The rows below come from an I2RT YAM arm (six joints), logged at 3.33 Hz.
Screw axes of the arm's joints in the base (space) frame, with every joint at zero. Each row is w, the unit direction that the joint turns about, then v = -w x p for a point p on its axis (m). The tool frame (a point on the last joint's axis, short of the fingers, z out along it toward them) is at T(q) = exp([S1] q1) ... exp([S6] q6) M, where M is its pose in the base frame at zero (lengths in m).
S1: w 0 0 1 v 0 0 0
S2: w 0 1 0 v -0.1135 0 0.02
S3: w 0 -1 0 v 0.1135 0 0.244
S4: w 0 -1 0 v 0.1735 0 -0.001
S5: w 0 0 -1 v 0 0.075 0
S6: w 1 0 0 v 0 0.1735 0
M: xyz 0.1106 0 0.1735 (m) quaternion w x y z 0.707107 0 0.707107 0
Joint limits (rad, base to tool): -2.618..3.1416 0..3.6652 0..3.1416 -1.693..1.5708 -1.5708..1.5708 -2.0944..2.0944
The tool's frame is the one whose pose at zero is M.
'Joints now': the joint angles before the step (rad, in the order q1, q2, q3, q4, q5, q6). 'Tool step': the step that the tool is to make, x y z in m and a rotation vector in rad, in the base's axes. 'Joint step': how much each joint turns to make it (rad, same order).
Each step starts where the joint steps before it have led.
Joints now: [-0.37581 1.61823 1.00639 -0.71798 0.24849 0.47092]
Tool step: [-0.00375 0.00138 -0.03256 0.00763 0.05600 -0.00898]
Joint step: [0.00150 0.06135 -0.07063 0.07514 0.01532 0.00767]
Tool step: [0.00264 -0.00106 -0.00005 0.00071 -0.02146 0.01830]
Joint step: [-0.00151 0.00178 -0.00006 0.02623 -0.01222 -0.01838]
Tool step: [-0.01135 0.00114 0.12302 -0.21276 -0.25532 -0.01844]
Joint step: [0.00154 -0.28204 0.18233 -0.14260 0.10417 -0.01992]
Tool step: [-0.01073 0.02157 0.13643 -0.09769 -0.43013 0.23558]
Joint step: [0.03821 -0.13380 0.31918 0.01355 -0.17751 -0.10575]
